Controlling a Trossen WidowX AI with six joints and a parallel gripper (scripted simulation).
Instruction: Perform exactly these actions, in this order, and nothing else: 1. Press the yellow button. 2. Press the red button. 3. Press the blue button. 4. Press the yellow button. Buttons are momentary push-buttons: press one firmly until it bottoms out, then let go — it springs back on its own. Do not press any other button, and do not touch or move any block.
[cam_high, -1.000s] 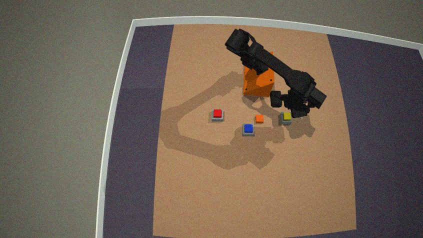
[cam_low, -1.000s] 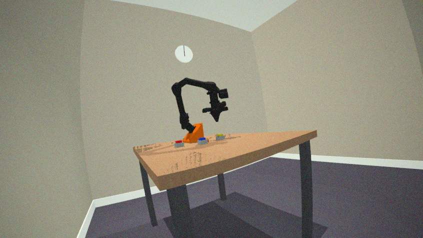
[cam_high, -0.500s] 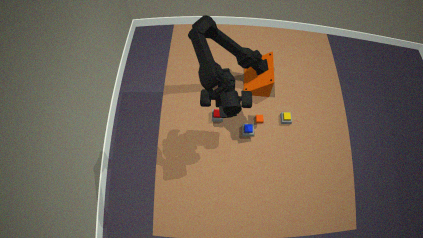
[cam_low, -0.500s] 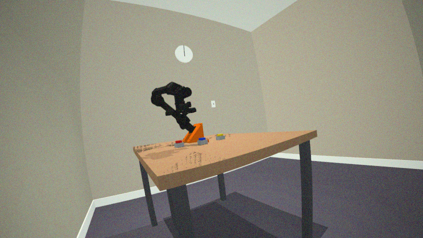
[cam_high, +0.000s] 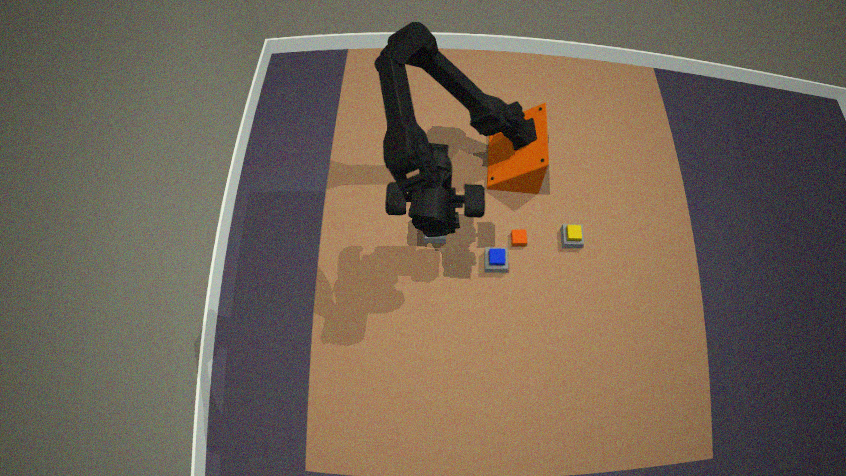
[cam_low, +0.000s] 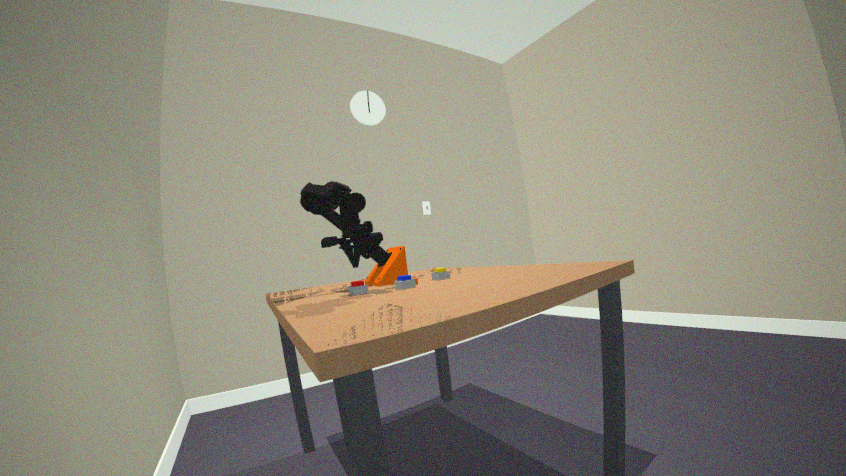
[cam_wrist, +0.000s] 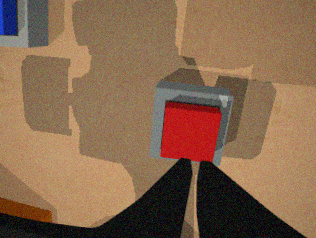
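Now: the red button 50 mm below my gripper tip. From my gripper tip the other things lie so: yellow button (310 mm to the left, 50 mm below, 10 mm ahead); blue button (130 mm to the left, 60 mm ahead, 50 mm below); small orange block (180 mm to the left, 70 mm below, 10 mm ahead).
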